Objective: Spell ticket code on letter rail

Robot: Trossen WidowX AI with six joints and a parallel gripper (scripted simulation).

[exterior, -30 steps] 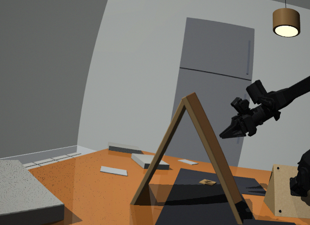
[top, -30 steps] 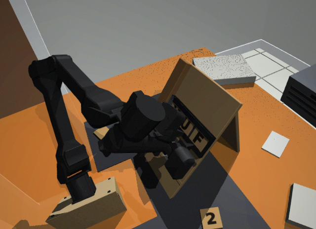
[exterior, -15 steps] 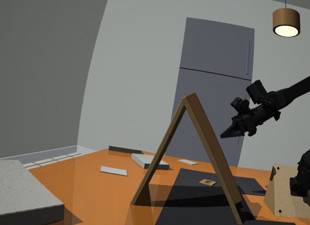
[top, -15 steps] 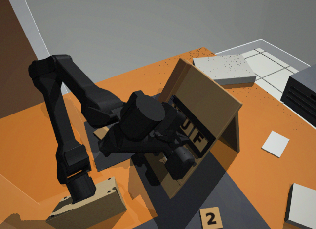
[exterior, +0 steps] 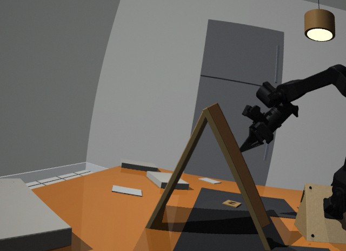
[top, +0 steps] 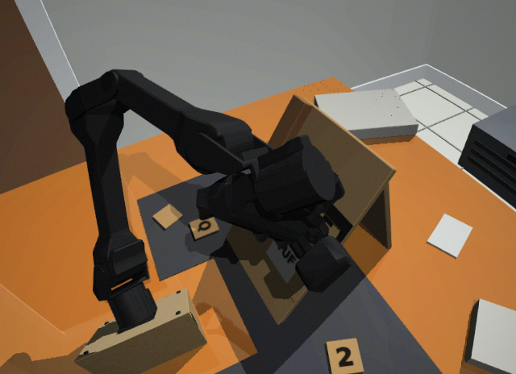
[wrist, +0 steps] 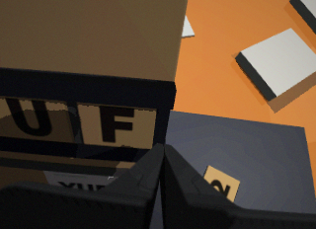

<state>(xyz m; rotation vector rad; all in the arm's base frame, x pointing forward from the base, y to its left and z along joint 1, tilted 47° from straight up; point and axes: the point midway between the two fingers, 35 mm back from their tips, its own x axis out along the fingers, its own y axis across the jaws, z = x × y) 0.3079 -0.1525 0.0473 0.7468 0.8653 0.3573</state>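
My gripper tip is 20 mm short of the f tile, 30 mm to the right of it and 20 mm above it. From my gripper tip the other things lie so: letter tile: 220 mm behind, 350 mm to the left, 200 mm below; then grey mat: 120 mm behind, 70 mm to the left, 200 mm below; then white ticket: 40 mm behind, 70 mm to the left, 110 mm below.
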